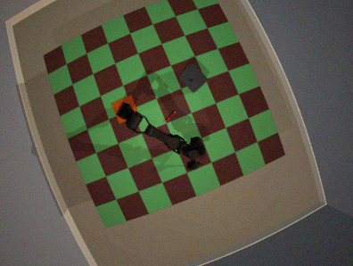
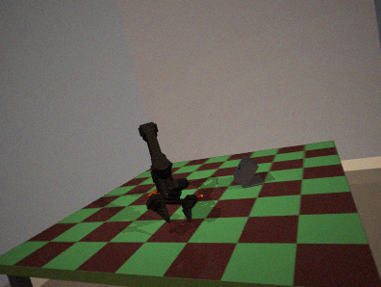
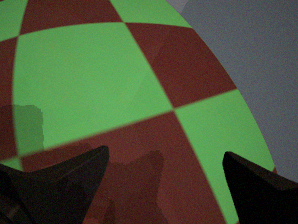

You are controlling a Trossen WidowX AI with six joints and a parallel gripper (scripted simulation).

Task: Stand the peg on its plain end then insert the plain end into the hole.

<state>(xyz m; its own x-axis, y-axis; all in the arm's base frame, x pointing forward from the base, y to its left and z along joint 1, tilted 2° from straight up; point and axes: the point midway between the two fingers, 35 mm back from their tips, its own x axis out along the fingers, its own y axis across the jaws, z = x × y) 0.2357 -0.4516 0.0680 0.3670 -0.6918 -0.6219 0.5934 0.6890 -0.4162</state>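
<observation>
My gripper tip is 310 mm to the right of the red peg, 30 mm above it and 20 mm past it. Round my gripper tip: grey sloped panel (430 mm to the left, 200 mm ahead, 20 mm above).
</observation>
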